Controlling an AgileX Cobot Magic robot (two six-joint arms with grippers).
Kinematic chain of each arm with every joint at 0, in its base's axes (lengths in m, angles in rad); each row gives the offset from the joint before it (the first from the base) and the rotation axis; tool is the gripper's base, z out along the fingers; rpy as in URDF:
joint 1: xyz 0 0 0.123 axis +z
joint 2: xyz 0 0 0 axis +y
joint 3: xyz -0.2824 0 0.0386 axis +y
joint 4: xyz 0.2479 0 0.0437 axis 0.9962 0 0.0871
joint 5: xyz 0 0 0 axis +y
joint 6: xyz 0.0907 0 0.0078 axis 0.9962 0 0.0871
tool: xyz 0 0 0 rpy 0 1.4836 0
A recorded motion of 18 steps. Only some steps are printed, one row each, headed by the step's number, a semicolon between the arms.
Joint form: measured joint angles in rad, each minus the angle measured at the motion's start. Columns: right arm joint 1, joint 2, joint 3, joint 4, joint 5, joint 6; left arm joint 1, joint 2, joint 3, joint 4, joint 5, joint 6.
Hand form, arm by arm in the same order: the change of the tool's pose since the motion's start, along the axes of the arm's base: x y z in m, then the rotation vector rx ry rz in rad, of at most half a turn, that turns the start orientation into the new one. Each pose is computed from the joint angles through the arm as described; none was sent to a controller.
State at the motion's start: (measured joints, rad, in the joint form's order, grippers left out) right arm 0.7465 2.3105 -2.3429 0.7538 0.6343 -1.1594; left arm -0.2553 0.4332 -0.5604 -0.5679 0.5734 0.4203
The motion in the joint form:
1: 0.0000 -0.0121 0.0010 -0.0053 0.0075 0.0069; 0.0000 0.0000 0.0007 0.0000 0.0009 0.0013
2: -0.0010 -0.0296 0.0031 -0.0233 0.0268 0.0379; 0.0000 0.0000 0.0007 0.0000 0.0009 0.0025
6: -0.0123 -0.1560 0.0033 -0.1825 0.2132 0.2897; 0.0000 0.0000 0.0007 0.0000 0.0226 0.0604
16: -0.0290 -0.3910 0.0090 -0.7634 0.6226 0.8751; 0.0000 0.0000 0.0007 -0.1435 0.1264 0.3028
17: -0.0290 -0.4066 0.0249 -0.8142 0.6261 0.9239; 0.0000 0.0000 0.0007 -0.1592 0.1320 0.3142
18: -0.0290 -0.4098 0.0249 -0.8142 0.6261 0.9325; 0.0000 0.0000 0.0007 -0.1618 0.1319 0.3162
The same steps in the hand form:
1: -0.0022 -0.0018 0.0056 0.0019 -0.0021 0.0021; 0.0000 0.0000 -0.0003 0.0015 0.0007 -0.0008
2: -0.0052 -0.0051 0.0125 -0.0010 0.0109 0.0012; 0.0000 0.0000 -0.0003 0.0025 0.0001 -0.0011
6: -0.0291 -0.0353 0.0599 -0.0633 0.1240 -0.0295; -0.0010 -0.0007 -0.0019 0.0564 -0.0128 -0.0286
16: -0.0651 -0.1278 0.1256 -0.3116 0.2868 -0.5098; -0.0088 -0.0098 -0.0044 0.1387 -0.0426 -0.1925
17: -0.0653 -0.1339 0.1275 -0.3108 0.2902 -0.5689; -0.0095 -0.0106 -0.0041 0.1335 -0.0432 -0.2030
18: -0.0661 -0.1346 0.1288 -0.3036 0.2945 -0.5733; -0.0095 -0.0107 -0.0040 0.1325 -0.0440 -0.2040

